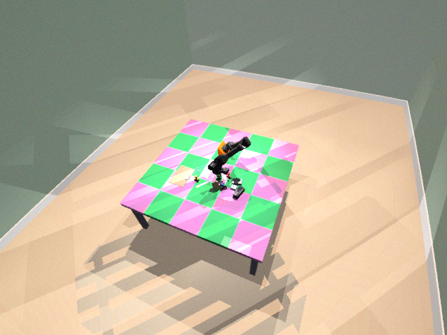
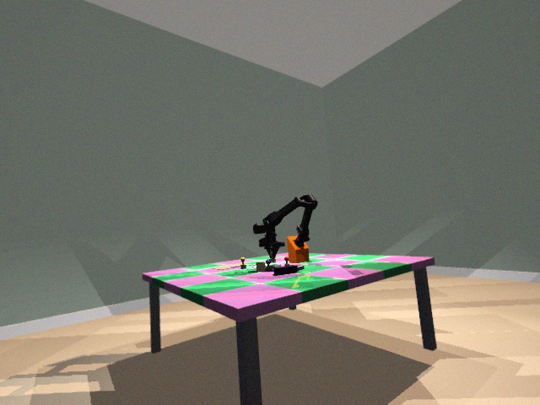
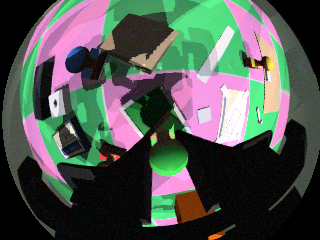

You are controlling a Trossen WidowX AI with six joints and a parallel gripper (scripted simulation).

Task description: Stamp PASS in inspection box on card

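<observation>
Right now my gripper tip is 50 mm above the green ink pad. From my gripper tip the other things lie so: tan block: 100 mm ahead, 10 mm to the left, 30 mm below; green-knobbed stamp: right at my gripper tip; red-knobbed stamp: 50 mm behind, 80 mm to the left, 30 mm below.
</observation>
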